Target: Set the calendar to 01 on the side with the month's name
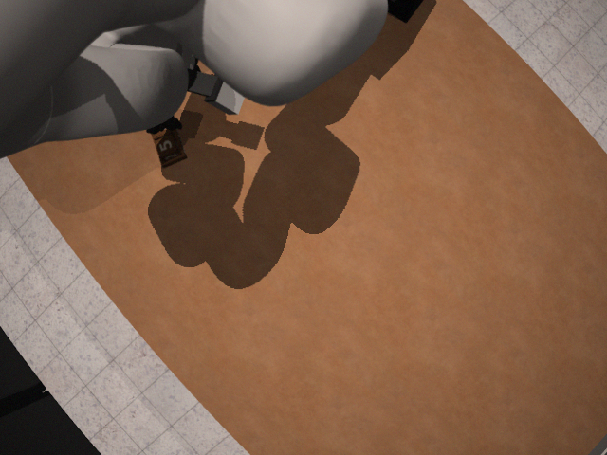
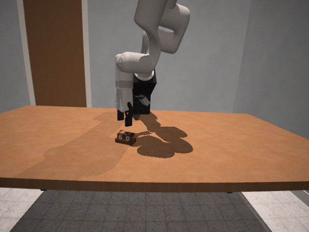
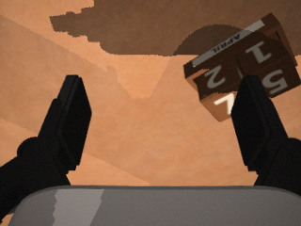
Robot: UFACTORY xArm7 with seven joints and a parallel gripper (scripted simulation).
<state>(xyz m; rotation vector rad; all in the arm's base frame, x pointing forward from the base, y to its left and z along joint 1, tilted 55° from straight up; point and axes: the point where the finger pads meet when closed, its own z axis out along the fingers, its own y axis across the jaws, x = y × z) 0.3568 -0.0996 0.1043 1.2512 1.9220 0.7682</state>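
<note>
My gripper is now 60 mm short of the cube and 50 mm above it. Also, from my hand: calendar tray 60 mm ahead, 10 mm to the left, 60 mm below.
</note>
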